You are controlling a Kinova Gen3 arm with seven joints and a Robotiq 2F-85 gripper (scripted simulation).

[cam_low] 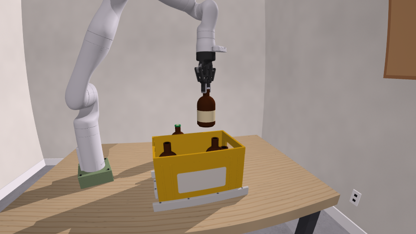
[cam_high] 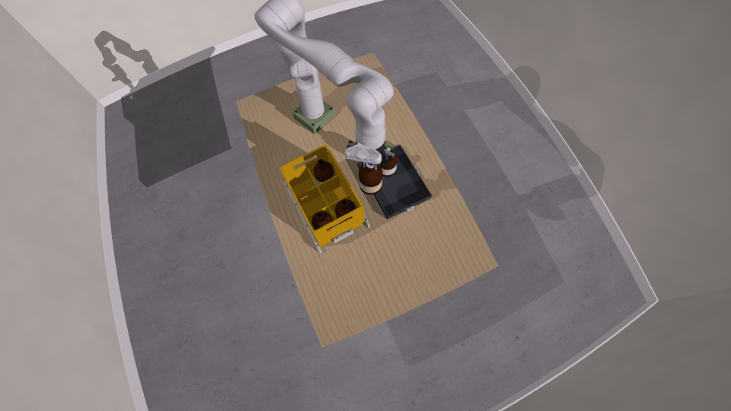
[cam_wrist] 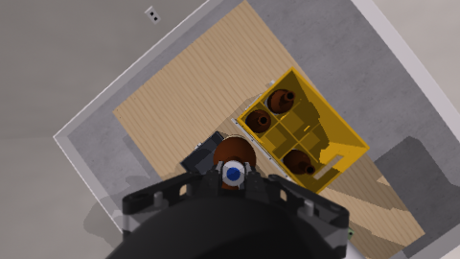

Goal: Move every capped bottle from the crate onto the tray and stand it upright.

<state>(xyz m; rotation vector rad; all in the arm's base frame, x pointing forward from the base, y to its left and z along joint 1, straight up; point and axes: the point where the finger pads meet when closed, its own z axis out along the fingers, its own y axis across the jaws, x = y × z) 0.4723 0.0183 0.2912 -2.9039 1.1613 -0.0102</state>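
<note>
My hand is 70 mm above the blue-capped brown bottle. Round my hand: yellow crate (250 mm below, 150 mm to the right, 80 mm behind); then dark tray (320 mm below, 120 mm to the left, 50 mm behind).
</note>
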